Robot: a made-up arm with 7 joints.
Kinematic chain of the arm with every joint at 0, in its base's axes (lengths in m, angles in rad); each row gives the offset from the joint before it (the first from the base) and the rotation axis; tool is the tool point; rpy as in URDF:
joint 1: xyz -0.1 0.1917 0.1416 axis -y
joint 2: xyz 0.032 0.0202 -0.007 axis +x
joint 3: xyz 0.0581 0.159 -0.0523 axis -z
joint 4: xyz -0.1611 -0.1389 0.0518 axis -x
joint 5: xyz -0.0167 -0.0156 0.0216 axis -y
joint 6: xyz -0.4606 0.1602 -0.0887 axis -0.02 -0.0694 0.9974
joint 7: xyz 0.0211 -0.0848 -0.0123 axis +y
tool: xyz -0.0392 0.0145 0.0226 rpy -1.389 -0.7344 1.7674
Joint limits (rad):
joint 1: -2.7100..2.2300
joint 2: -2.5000..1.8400
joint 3: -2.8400..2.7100
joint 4: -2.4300..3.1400
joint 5: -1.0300..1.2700
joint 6: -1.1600..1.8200
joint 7: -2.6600..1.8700
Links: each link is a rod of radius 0.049 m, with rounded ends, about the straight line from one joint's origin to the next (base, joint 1, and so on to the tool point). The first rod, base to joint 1, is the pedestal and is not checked.
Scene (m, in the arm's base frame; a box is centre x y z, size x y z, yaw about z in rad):
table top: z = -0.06
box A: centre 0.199 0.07 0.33 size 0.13 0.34 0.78 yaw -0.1
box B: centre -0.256 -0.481 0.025 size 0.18 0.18 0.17 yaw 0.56
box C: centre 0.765 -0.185 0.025 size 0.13 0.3 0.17 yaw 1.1
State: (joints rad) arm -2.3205 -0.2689 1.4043 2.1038 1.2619 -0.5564 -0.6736
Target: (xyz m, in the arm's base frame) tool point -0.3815 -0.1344 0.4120
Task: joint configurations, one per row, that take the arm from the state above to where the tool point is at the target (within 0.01 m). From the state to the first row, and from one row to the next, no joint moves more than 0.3 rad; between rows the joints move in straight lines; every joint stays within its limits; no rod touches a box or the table.
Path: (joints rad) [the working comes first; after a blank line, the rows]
Joints at the target: -1.4533 0.1681 0.2784 1.4199 1.2700 -0.6576 -0.7425
Straight joint move there: touches box A.

1: -2.1024 -0.2769 1.2581 2.0868 1.0374 -0.3531 -0.5865
2: -1.8843 -0.2850 1.1118 2.0698 0.8128 -0.1498 -0.4993
3: -1.6662 -0.2930 0.9656 2.0528 0.5883 0.0535 -0.4122
4: -1.5952 -0.1393 0.7365 1.8418 0.8155 -0.1836 -0.5223
5: -1.5243 0.0144 0.5075 1.6309 1.0428 -0.4206 -0.6324
6: -1.4533 0.1681 0.2784 1.4199 1.2700 -0.6576 -0.7425

